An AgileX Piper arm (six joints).
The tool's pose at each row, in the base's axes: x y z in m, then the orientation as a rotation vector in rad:
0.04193 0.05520 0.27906 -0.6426 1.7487 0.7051
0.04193 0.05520 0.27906 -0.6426 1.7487 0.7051
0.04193 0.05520 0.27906 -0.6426 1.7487 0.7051
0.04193 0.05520 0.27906 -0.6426 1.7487 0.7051
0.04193 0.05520 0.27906 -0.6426 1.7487 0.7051
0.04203 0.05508 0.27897 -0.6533 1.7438 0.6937
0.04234 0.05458 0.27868 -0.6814 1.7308 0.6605
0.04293 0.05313 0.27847 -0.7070 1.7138 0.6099
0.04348 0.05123 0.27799 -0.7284 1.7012 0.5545
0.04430 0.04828 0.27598 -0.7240 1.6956 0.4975
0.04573 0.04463 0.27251 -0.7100 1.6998 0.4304
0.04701 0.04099 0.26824 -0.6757 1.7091 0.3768
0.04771 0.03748 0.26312 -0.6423 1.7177 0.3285
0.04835 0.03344 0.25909 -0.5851 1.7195 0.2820
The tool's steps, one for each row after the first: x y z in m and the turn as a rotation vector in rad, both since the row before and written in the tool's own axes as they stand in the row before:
0.00000 0.00000 0.00000 0.0000 0.0000 0.0000
0.00000 0.00000 0.00000 0.0000 0.0000 0.0000
0.00000 0.00000 0.00000 0.0000 0.0000 0.0000
0.00000 0.00000 0.00000 0.0000 0.0000 0.0000
0.00007 -0.00017 0.00000 0.0018 0.0007 -0.0139
0.00024 -0.00060 -0.00010 0.0068 0.0024 -0.0383
0.00023 -0.00143 -0.00062 0.0195 0.0001 -0.0477
0.00064 -0.00172 -0.00088 0.0251 0.0038 -0.0462
0.00235 -0.00262 -0.00101 0.0406 0.0014 -0.0297
0.00390 -0.00344 -0.00058 0.0528 0.0093 -0.0258
0.00478 -0.00319 -0.00027 0.0552 0.0063 -0.0048
0.00566 -0.00263 -0.00023 0.0511 0.0060 -0.0026
0.00476 -0.00314 -0.00067 0.0637 -0.0061 0.0109

